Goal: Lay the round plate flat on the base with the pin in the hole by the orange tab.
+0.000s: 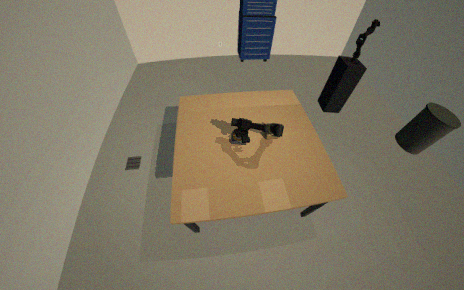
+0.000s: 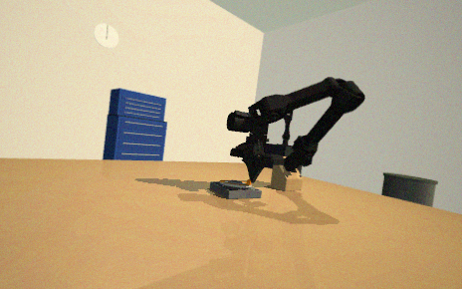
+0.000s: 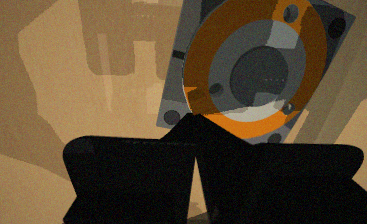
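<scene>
The square grey base lies 3 cm ahead of my gripper tip, 4 cm to the right of it and 2 cm below it.
</scene>
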